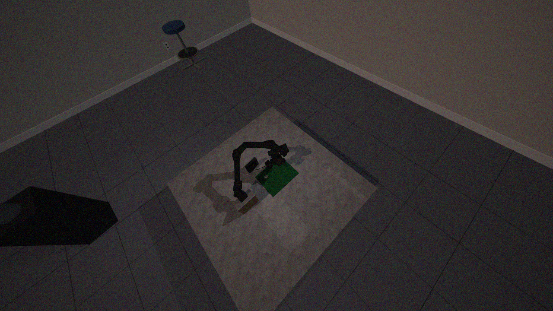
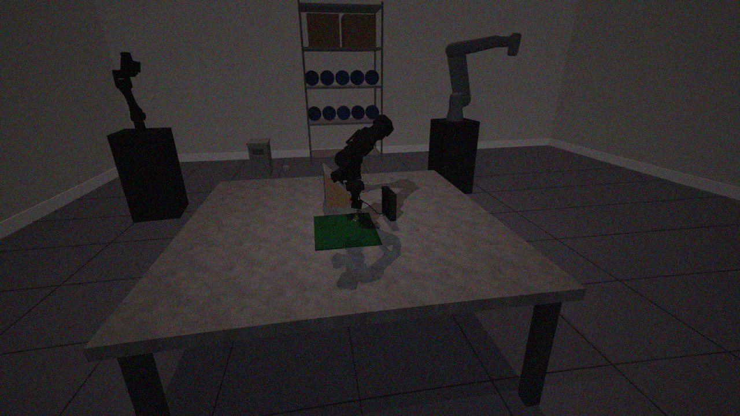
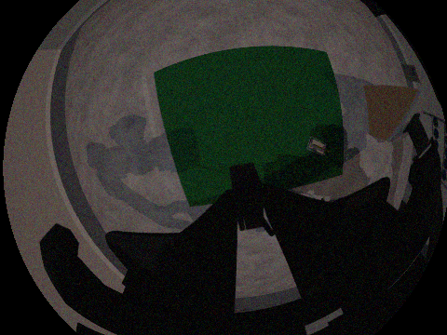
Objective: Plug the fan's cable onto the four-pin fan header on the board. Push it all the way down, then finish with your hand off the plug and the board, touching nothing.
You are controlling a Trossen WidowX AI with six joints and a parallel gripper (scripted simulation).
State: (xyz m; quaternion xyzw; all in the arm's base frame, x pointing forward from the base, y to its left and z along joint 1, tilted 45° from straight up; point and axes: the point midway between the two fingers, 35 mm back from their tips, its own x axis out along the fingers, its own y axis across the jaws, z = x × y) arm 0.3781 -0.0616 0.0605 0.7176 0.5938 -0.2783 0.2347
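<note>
The green board lies 5 cm behind my gripper tip, 3 cm to the right of it and 15 cm below it. The rest, counted from my gripper tip: dark plug: 1 cm to the left, 1 cm below; black fan: 14 cm behind, 17 cm to the left, 7 cm below.
</note>
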